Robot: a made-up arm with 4 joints.
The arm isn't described. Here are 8 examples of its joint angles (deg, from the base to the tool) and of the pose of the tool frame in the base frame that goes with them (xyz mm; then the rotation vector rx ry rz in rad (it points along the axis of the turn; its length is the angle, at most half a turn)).
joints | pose
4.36 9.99 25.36 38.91 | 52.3 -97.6 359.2 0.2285 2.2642 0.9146
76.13 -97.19 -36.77 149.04 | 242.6 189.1 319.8 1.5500 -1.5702 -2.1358
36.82 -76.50 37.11 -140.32 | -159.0 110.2 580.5 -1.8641 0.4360 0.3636
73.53 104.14 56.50 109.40 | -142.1 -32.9 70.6 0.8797 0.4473 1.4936
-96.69 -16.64 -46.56 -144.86 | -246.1 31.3 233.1 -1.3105 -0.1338 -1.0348
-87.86 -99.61 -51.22 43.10 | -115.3 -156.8 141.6 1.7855 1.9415 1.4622
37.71 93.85 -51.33 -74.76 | 261.3 233.0 436.7 1.7839 -2.4345 -0.7256
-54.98 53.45 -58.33 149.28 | -129.4 -95.9 438.8 -1.6501 -0.2893 -0.0404
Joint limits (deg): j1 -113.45..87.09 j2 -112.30..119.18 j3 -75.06..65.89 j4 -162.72..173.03
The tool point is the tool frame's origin. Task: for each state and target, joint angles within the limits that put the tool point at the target. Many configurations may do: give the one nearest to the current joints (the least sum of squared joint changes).
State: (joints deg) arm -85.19 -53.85 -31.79 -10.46
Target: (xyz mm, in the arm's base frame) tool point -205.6 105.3 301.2
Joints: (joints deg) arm -80.44 -89.37 6.45 -26.83
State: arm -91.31 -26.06 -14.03 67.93
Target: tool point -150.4 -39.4 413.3
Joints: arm -90.40 -32.47 6.01 34.44
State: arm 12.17 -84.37 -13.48 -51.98
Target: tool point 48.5 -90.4 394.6
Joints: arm 30.26 -103.01 23.05 -25.19
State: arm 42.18 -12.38 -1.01 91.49
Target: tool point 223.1 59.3 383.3
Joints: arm 51.82 -13.89 -2.20 73.15
